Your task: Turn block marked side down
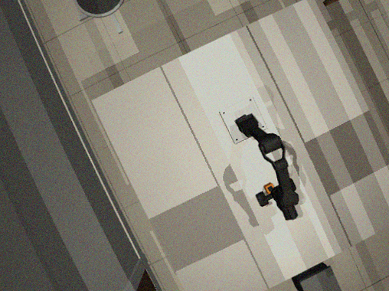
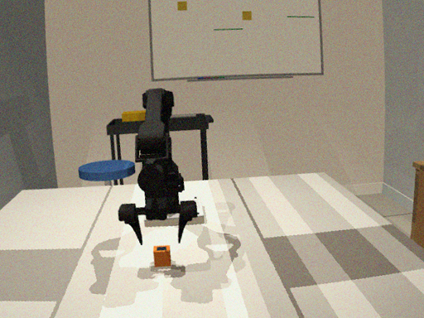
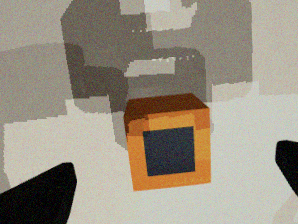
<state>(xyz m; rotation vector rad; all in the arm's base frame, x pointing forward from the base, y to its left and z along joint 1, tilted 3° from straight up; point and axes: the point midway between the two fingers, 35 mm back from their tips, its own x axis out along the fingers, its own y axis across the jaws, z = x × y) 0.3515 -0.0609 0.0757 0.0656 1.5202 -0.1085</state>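
Now: gripper tip 20 mm above the block.
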